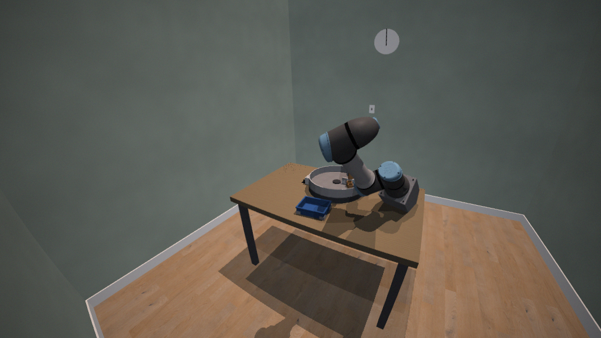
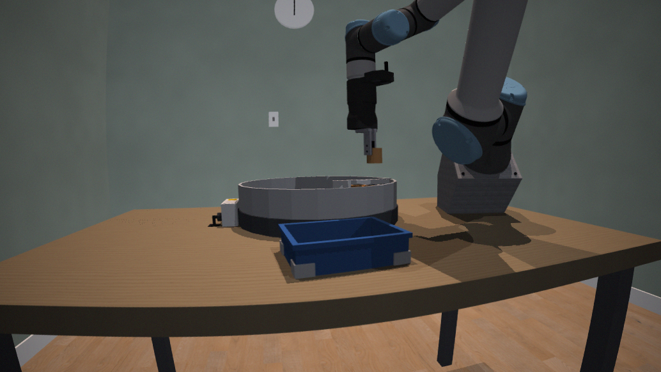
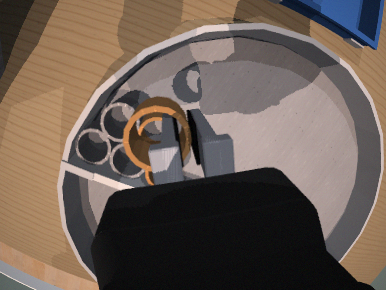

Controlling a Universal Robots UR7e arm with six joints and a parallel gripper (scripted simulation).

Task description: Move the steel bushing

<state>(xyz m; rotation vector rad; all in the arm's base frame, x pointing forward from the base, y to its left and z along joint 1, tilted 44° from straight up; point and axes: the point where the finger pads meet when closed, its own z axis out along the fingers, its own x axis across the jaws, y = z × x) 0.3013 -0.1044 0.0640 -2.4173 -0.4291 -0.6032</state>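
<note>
The grey round turntable lies 12 cm ahead of my hand, 10 cm to the right of it and 14 cm below it. Round my hand: blue crate (14 cm ahead, 24 cm to the left, 16 cm below).
</note>
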